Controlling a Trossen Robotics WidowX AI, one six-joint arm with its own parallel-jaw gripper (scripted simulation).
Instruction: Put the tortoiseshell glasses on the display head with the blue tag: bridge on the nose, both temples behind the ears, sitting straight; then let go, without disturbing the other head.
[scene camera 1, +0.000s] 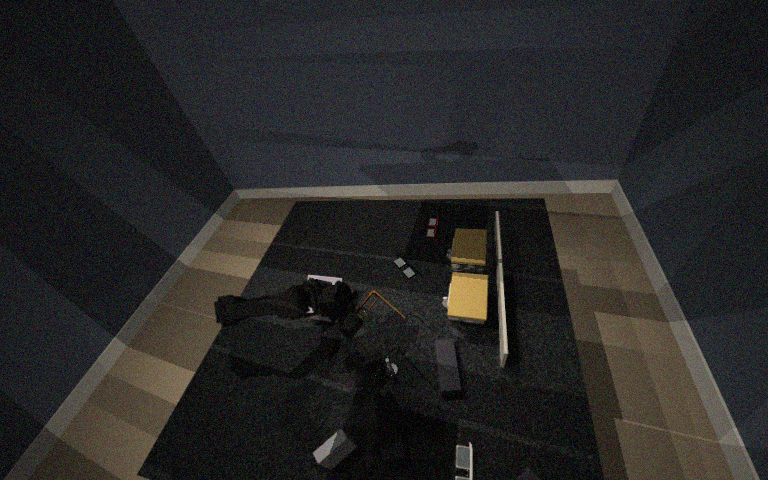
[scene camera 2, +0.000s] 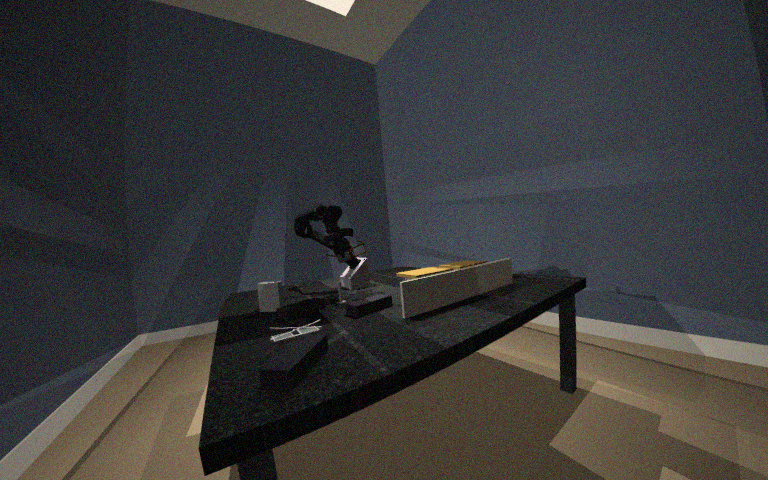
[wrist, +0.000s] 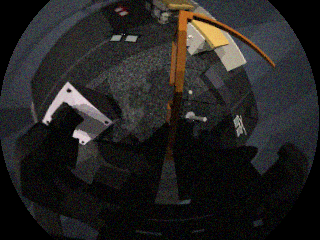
Labels:
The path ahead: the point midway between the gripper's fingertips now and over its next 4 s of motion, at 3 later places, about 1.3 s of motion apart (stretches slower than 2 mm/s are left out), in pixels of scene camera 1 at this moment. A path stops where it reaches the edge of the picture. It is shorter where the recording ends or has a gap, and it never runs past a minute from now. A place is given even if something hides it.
My gripper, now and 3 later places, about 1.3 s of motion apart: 355, 321; 344, 313; 365, 307; 387, 295

